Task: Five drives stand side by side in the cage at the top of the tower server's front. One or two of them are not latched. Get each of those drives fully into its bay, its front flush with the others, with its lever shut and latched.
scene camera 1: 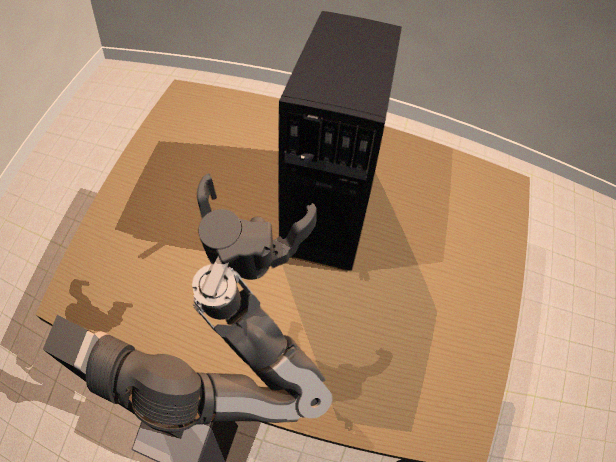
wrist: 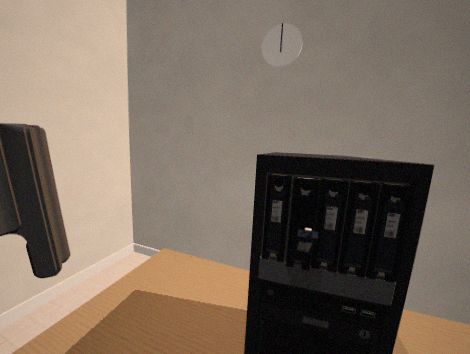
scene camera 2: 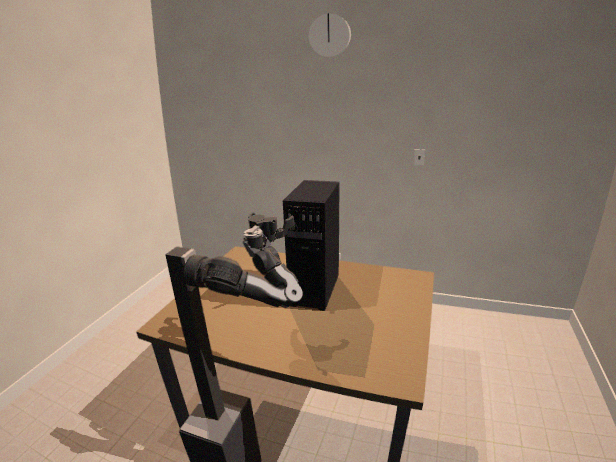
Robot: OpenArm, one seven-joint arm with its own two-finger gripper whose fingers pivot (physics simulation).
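The black tower server [scene camera 1: 345, 65] [scene camera 2: 332, 240] [wrist: 419, 195] stands on the table with five drives side by side in its top cage. The second drive from the left [wrist: 302, 207] has its lever [scene camera 1: 306, 157] [wrist: 305, 240] swung out and down from the front, its bright tip well below the drive's top. The first drive [scene camera 1: 294, 132] [wrist: 276, 220], third [wrist: 330, 220], fourth [wrist: 360, 222] and fifth [wrist: 392, 225] show upright levers against their fronts. How deep the second drive sits is hard to tell. My gripper [scene camera 1: 260, 194] [scene camera 2: 271, 217] is open and empty, in front of the tower and left of it; one finger shows at the wrist view's left.
The wooden table [scene camera 1: 465, 310] [scene camera 2: 400, 310] carries the tower. The arm's post [scene camera 2: 195, 330] stands at the table's front left edge. A grey ledge [wrist: 325, 285] runs under the drives. The wall with a round clock [scene camera 2: 329, 35] [wrist: 281, 45] is behind the tower.
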